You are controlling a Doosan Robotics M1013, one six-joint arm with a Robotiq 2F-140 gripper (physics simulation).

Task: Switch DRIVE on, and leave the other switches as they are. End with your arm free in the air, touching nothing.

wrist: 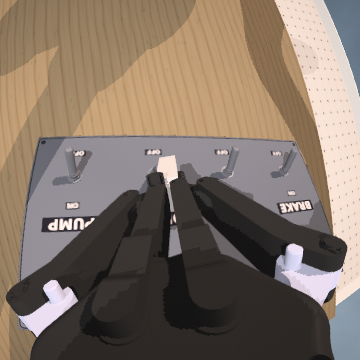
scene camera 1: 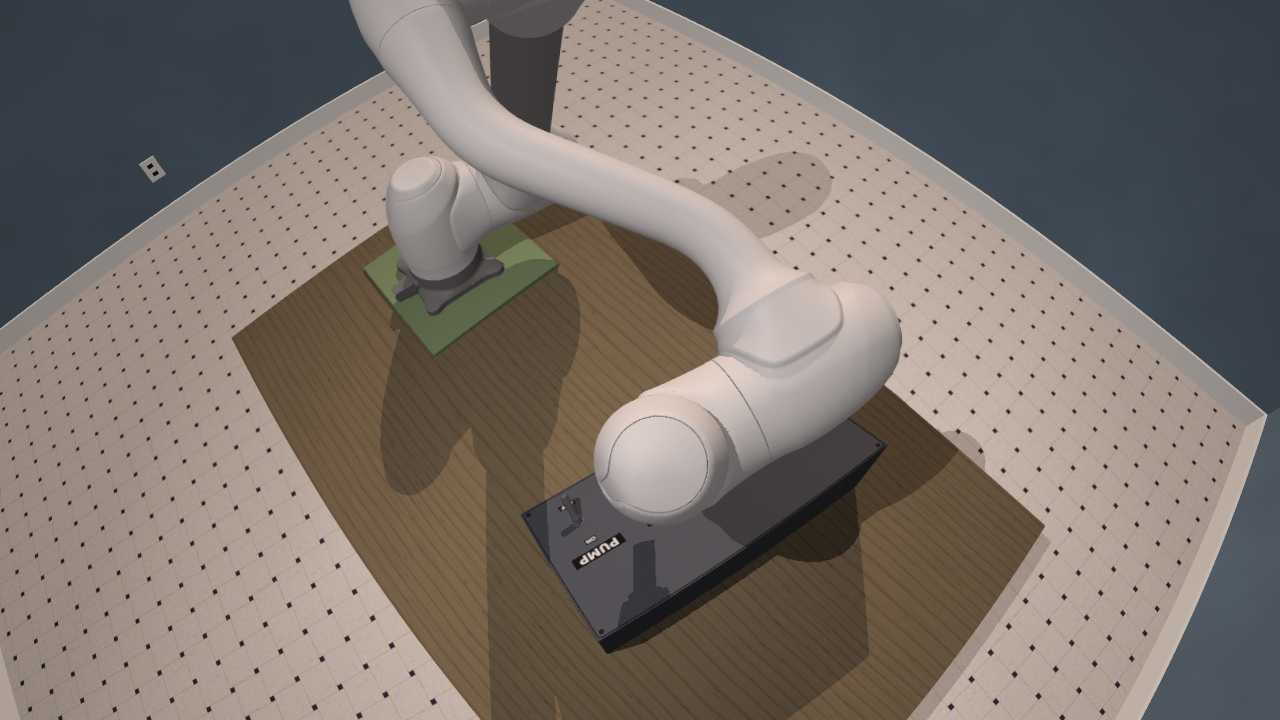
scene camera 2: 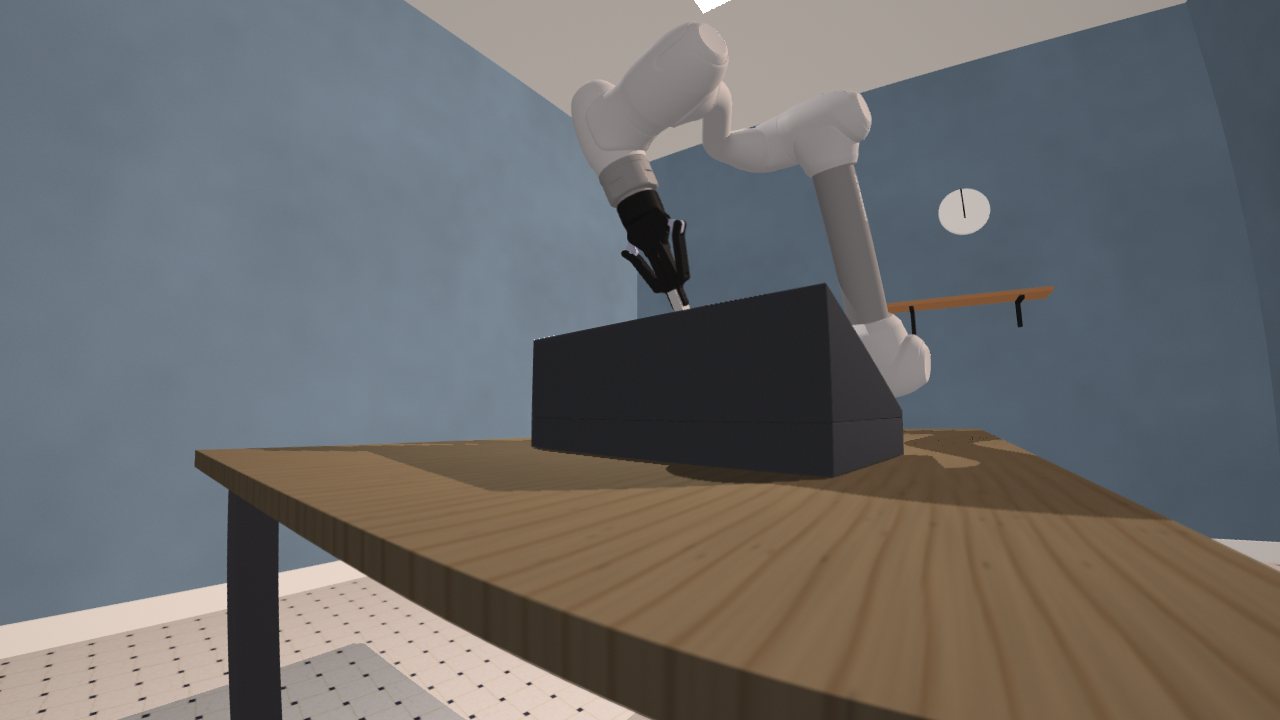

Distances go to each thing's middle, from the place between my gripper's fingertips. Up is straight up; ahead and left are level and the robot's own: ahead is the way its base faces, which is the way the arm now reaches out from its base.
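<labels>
The dark switch box [scene camera 2: 781,382] is 120 mm below my hand, and it is also 70 mm ahead of my hand and 50 mm to the left of it.
</labels>
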